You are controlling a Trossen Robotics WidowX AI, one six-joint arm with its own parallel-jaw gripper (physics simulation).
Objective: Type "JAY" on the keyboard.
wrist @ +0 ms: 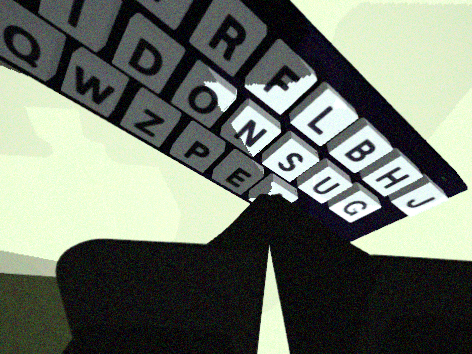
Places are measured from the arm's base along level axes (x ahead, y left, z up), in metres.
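Where they show: gripper, between the fingertips: (pixel 268 204).
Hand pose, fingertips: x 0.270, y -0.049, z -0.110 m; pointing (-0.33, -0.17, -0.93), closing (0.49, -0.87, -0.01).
Observation:
After its pixels a point has its place.
The dark keyboard (pixel 325 60) {z -0.119, x 0.323, y -0.032 m} runs diagonally from the upper left to the right in the wrist view, with raised letter keys. The J key (pixel 422 201) {z -0.113, x 0.302, y -0.101 m} is at the far right end, beside the H key (pixel 395 176) {z -0.113, x 0.306, y -0.081 m}. The A key (pixel 286 192) {z -0.113, x 0.276, y -0.053 m} is at the near end of the row with E, and its letter is almost wholly hidden behind the fingertips. A Y key does not show in this view. My gripper (pixel 268 204) {z -0.110, x 0.270, y -0.049 m} is shut and empty, its dark tips overlapping the A key's near edge; whether they touch it cannot be told.
The E key (pixel 237 175) {z -0.113, x 0.274, y -0.032 m} is left of the tips, and the G key (pixel 355 206) {z -0.113, x 0.286, y -0.082 m} and U key (pixel 324 185) {z -0.113, x 0.288, y -0.063 m} are to their right. A shadow covers the keyboard's left part. A pale surface surrounds the keyboard, with a dark green area at the lower left.

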